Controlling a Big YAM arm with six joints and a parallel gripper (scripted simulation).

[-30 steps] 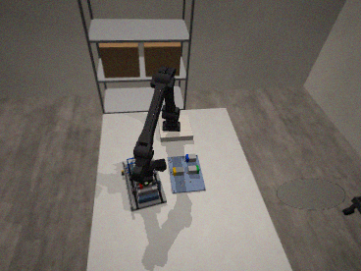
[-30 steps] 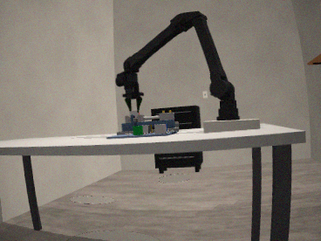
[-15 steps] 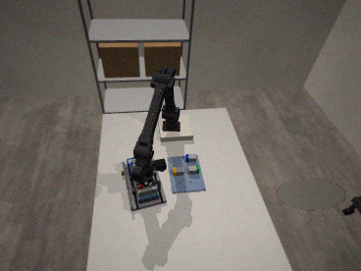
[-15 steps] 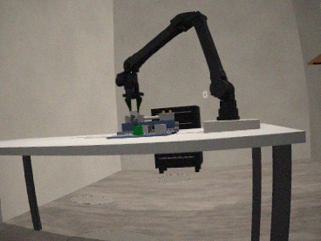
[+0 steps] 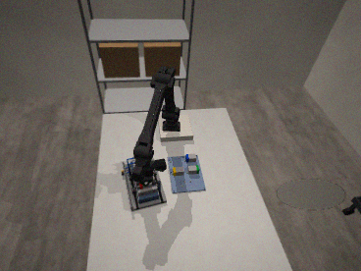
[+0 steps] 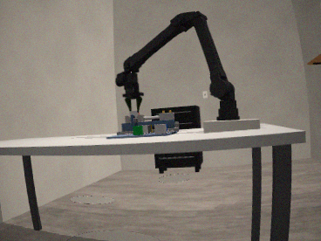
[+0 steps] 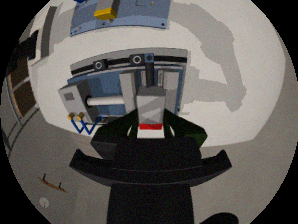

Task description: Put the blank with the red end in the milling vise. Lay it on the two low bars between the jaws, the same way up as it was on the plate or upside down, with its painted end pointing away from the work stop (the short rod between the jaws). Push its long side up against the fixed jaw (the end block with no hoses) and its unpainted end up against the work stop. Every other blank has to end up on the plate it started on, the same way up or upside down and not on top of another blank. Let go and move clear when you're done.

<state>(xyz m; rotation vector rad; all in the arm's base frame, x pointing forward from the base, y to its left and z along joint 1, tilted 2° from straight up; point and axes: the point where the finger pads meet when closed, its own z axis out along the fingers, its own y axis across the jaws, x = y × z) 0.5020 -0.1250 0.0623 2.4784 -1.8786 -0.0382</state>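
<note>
Right now my hand is 20 mm above the red-ended blank. Round my hand: yellow-ended blank: 180 mm to the left, 140 mm behind, 90 mm below; green-ended blank: 260 mm to the left, 160 mm behind, 90 mm below; blue plate: 220 mm to the left, 150 mm behind, 110 mm below.
</note>
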